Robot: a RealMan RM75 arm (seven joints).
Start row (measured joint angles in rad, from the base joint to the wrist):
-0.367 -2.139 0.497 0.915 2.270 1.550 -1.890
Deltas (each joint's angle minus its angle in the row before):
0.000 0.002 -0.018 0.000 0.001 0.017 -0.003
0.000 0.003 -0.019 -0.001 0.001 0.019 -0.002
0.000 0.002 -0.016 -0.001 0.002 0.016 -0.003
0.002 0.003 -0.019 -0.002 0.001 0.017 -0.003
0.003 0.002 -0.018 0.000 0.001 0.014 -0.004
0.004 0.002 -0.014 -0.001 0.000 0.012 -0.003
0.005 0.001 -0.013 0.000 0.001 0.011 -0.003
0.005 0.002 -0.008 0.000 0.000 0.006 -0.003
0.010 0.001 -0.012 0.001 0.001 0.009 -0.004
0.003 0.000 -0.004 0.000 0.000 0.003 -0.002
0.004 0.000 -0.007 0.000 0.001 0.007 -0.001
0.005 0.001 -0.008 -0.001 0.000 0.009 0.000
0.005 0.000 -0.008 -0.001 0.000 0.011 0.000
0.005 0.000 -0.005 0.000 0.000 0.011 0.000
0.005 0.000 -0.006 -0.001 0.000 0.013 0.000
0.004 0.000 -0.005 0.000 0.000 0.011 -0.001
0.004 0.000 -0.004 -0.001 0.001 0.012 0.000
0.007 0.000 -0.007 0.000 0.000 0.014 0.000
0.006 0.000 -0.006 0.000 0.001 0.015 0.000
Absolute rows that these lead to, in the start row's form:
-0.367 -2.137 0.479 0.915 2.271 1.567 -1.893
-0.367 -2.134 0.460 0.914 2.272 1.586 -1.895
-0.367 -2.132 0.444 0.913 2.274 1.602 -1.898
-0.365 -2.129 0.425 0.911 2.275 1.619 -1.901
-0.362 -2.127 0.407 0.911 2.276 1.633 -1.905
-0.358 -2.125 0.393 0.910 2.276 1.645 -1.908
-0.353 -2.124 0.380 0.910 2.277 1.656 -1.911
-0.348 -2.122 0.372 0.910 2.277 1.662 -1.914
-0.338 -2.121 0.360 0.911 2.278 1.671 -1.918
-0.335 -2.121 0.356 0.911 2.278 1.674 -1.920
-0.331 -2.121 0.349 0.911 2.279 1.681 -1.921
-0.326 -2.120 0.341 0.910 2.279 1.690 -1.921
-0.321 -2.120 0.333 0.909 2.279 1.701 -1.921
-0.316 -2.120 0.328 0.909 2.279 1.712 -1.921
-0.311 -2.120 0.322 0.908 2.279 1.725 -1.921
-0.307 -2.120 0.317 0.908 2.279 1.736 -1.922
-0.303 -2.120 0.313 0.907 2.280 1.748 -1.922
-0.296 -2.120 0.306 0.907 2.280 1.762 -1.922
-0.290 -2.120 0.300 0.907 2.281 1.777 -1.922

